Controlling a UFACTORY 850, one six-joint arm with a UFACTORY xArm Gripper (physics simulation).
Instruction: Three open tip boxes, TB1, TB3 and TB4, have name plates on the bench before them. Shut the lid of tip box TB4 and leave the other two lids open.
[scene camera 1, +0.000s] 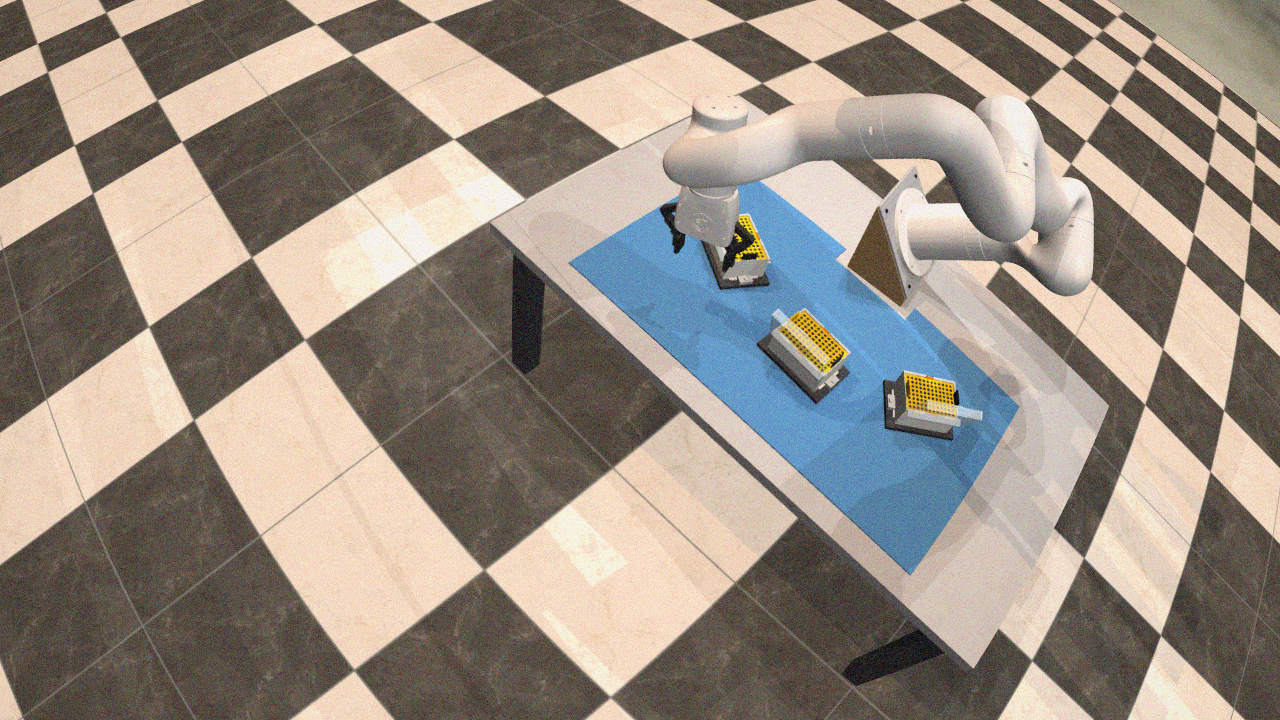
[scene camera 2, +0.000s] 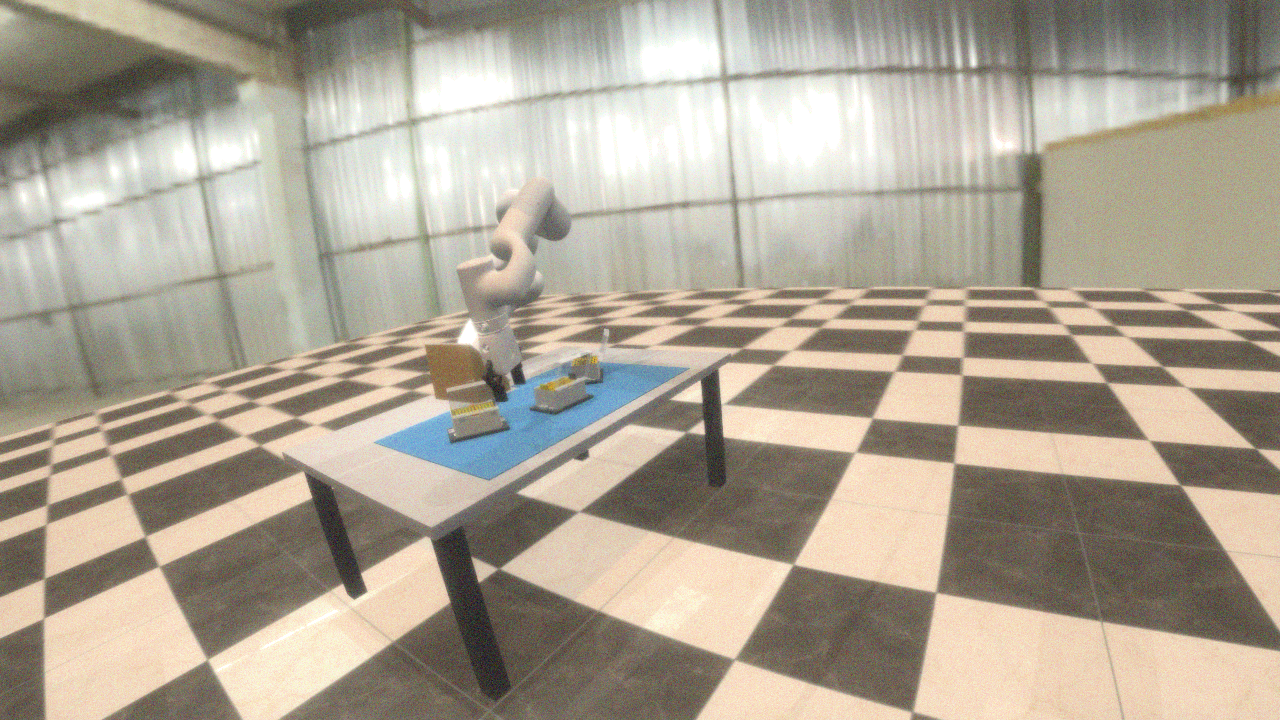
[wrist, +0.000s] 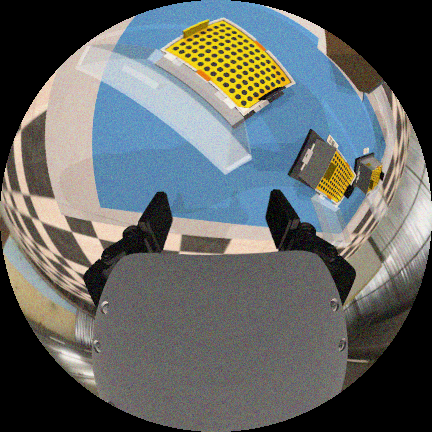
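Tip box TB4 (scene camera 1: 756, 241) (scene camera 2: 478, 422) (wrist: 225, 60) holds a yellow rack and is partly behind the gripper in scene view 1. Its clear lid (scene camera 2: 469, 392) (wrist: 165, 110) stands open, on the gripper's side of the box in the wrist view. My gripper (scene camera 1: 703, 258) (scene camera 2: 509, 389) (wrist: 218, 203) is open and empty, above the mat beside TB4's lid. TB1 (scene camera 1: 825, 347) (scene camera 2: 561, 396) (wrist: 337, 177) is the middle box, its lid (scene camera 1: 781, 319) (wrist: 327, 212) open. TB3 (scene camera 1: 926, 389) (scene camera 2: 586, 365) (wrist: 374, 175) is farthest, its lid (scene camera 1: 969, 413) (scene camera 2: 605, 338) open. The plates' text is unreadable.
The boxes stand on a blue mat (scene camera 1: 805, 438) (scene camera 2: 626, 385) (wrist: 150, 170) on a grey table (scene camera 1: 554, 223) (scene camera 2: 375, 474). The arm's base bracket (scene camera 1: 877, 259) (scene camera 2: 452, 368) (wrist: 352, 60) stands at the table's edge behind the boxes.
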